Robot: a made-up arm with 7 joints.
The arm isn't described. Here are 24 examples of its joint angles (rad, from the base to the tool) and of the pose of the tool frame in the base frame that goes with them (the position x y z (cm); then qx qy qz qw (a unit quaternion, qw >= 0)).
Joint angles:
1: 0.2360 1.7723 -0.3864 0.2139 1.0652 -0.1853 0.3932
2: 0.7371 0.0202 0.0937 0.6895 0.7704 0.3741 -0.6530
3: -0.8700 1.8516 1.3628 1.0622 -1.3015 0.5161 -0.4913
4: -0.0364 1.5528 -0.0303 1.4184 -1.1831 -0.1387 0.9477
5: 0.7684 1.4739 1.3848 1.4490 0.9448 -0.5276 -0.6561
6: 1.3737 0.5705 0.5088 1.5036 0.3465 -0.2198 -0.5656
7: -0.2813 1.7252 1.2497 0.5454 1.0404 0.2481 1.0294
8: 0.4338 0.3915 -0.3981 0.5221 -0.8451 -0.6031 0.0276
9: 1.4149 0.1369 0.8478 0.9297 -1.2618 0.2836 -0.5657
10: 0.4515 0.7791 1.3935 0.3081 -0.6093 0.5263 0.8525
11: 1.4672 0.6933 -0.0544 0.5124 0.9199 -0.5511 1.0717
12: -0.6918 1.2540 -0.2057 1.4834 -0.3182 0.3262 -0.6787
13: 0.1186 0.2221 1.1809 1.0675 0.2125 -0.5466 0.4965
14: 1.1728 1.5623 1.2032 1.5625 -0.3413 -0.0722 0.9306
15: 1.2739 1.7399 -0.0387 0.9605 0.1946 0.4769 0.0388
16: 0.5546 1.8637 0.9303 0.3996 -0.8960 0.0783 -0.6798
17: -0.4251 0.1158 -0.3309 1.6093 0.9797 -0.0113 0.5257
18: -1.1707 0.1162 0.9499 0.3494 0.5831 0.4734 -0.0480
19: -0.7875 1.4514 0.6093 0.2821 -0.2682 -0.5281 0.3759
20: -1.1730 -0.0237 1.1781 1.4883 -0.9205 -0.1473 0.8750
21: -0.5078 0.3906 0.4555 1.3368 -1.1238 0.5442 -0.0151
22: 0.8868 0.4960 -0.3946 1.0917 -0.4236 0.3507 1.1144
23: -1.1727 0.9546 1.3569 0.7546 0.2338 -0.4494 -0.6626
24: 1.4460 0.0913 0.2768 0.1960 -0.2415 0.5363 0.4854
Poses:
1: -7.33 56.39 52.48 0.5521 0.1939 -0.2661 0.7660
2: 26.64 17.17 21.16 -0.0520 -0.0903 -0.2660 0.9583
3: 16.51 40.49 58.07 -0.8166 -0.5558 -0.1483 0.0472
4: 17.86 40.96 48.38 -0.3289 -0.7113 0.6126 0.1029
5: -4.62 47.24 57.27 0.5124 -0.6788 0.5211 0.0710
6: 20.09 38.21 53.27 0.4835 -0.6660 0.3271 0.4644
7: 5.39 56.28 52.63 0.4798 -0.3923 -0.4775 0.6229
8: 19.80 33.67 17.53 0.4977 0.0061 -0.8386 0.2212
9: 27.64 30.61 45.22 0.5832 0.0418 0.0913 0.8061
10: 7.99 44.89 19.16 -0.0761 -0.1390 -0.3183 0.9347
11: 31.39 41.43 43.88 0.5692 -0.6676 -0.3768 0.2973
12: 6.99 40.60 29.98 0.6701 0.3523 -0.6093 0.2358
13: 6.34 35.43 14.18 0.5253 -0.2662 -0.1665 0.7909
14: -16.43 41.74 54.90 0.9068 0.0704 0.0873 0.4065
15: -6.37 50.73 56.53 0.6520 0.0632 0.0454 0.7542
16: -10.16 50.65 57.05 0.6746 0.4888 0.3746 0.4069
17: 4.08 12.09 14.71 -0.2446 -0.5038 -0.5293 0.6373
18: -35.49 19.58 31.33 -0.2786 0.5672 0.2058 0.7472
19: -3.83 57.21 45.93 0.3357 0.5294 -0.6586 0.4163
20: -20.26 33.34 32.80 -0.0927 0.5214 -0.6695 0.5208
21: 1.91 34.51 22.98 0.4159 0.6175 -0.5106 0.4301
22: 30.90 30.36 36.98 0.3004 0.0505 -0.8902 0.3386
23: -16.18 50.23 37.62 0.7326 0.3472 0.0044 0.5855
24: 36.66 22.28 36.23 0.0798 -0.2302 -0.6770 0.6945
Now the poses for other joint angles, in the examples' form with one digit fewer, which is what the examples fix.
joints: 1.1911 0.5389 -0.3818 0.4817 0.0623 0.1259 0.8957
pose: 31.1 38.3 34.8 0.276 -0.155 -0.788 0.528
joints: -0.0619 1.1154 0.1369 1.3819 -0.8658 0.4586 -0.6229
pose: 13.2 40.9 38.5 0.861 0.416 -0.181 0.228
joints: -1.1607 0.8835 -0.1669 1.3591 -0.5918 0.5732 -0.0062
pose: -7.2 37.4 24.4 0.163 0.589 -0.781 0.129
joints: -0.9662 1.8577 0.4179 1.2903 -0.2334 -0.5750 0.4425
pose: 23.0 43.5 44.9 -0.394 -0.255 0.872 0.141
